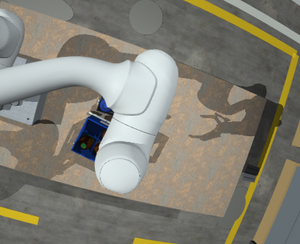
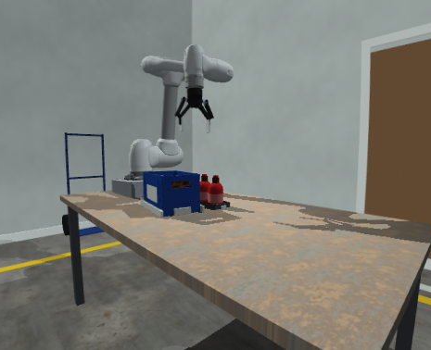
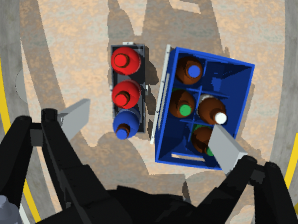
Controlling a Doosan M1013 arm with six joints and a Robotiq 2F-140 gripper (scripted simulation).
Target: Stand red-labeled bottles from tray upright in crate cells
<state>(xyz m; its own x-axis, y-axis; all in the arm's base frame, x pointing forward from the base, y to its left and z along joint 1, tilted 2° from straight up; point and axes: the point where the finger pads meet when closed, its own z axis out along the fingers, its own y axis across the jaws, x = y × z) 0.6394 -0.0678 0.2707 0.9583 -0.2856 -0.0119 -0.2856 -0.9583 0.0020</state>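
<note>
Right now the red bottle is 300 mm below my hand, 70 mm to the left of it and 10 mm behind it. From my hand the other things lie so: blue-capped bottle 300 mm below, 90 mm behind, 80 mm to the left; then red-labeled bottle 300 mm below, 80 mm ahead, 60 mm to the left; then blue crate 300 mm below, 120 mm to the right, 60 mm behind.
</note>
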